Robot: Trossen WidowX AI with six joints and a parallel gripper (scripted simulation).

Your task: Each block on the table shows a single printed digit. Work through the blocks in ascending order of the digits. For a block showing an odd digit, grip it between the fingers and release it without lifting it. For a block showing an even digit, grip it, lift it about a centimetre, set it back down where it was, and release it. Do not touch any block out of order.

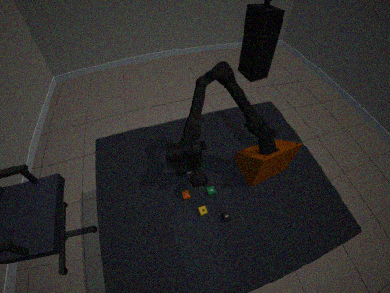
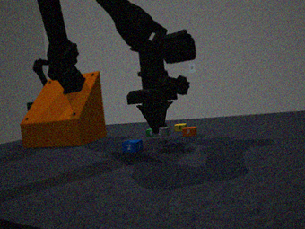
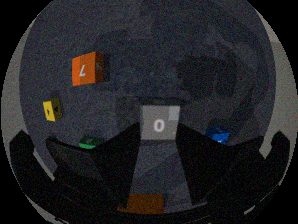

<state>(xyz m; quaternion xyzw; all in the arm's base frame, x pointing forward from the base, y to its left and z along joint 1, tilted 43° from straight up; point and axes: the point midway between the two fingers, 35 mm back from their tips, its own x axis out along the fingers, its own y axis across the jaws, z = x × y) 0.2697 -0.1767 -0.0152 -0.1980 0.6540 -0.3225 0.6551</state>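
My gripper tip is now 10 mm short of the grey block. Also, from my gripper tip: orange block: 70 mm ahead, 70 mm to the left, 10 mm below; then blue block: 40 mm behind, 80 mm to the right, 10 mm below; then green block: 30 mm behind, 100 mm to the left, 10 mm below.
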